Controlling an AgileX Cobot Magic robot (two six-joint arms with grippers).
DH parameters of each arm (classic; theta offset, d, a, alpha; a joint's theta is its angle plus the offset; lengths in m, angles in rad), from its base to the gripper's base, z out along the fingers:
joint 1: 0 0.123 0 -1.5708
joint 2: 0.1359 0 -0.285 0
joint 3: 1.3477 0 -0.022 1.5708
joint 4: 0 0.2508 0 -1.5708
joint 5: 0 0 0.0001 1.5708
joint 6: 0 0.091 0 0
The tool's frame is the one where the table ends.
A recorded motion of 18 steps. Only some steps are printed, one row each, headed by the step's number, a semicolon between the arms.
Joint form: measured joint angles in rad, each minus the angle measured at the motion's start. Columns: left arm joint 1, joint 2, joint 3, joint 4, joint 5, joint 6; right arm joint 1, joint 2, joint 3, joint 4, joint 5, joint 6.
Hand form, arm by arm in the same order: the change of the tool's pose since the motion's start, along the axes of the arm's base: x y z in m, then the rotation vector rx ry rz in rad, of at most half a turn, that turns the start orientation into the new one. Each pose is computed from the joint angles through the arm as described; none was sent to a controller.
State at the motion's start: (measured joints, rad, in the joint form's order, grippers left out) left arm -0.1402 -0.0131 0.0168 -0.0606 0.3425 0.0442; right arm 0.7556 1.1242 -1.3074 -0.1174 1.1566 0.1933
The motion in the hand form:
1: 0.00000 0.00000 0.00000 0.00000 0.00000 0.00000; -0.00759 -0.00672 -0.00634 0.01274 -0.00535 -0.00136
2: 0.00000 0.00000 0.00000 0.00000 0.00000 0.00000; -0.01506 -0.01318 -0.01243 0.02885 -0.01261 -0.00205
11: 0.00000 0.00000 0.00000 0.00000 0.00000 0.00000; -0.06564 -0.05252 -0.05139 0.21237 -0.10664 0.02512
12: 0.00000 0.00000 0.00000 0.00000 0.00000 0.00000; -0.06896 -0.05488 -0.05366 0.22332 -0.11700 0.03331
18: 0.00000 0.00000 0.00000 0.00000 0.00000 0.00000; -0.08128 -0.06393 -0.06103 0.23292 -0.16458 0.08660
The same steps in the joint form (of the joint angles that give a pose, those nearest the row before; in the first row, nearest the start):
1: 0.0000 0.0000 0.0000 0.0000 0.0000 0.0000; 0.0000 -0.0447 0.0568 0.0025 -0.0242 0.0062
2: 0.0000 0.0000 0.0000 0.0000 0.0000 0.0000; 0.0000 -0.0893 0.1110 0.0063 -0.0498 0.0120
11: 0.0000 0.0000 0.0000 0.0000 0.0000 0.0000; 0.0000 -0.4101 0.4442 0.0756 -0.2568 0.0193
12: 0.0000 0.0000 0.0000 0.0000 0.0000 0.0000; 0.0000 -0.4320 0.4628 0.0832 -0.2691 0.0104
18: 0.0000 0.0000 0.0000 0.0000 0.0000 0.0000; -0.0016 -0.5102 0.5197 0.1117 -0.2928 -0.0614

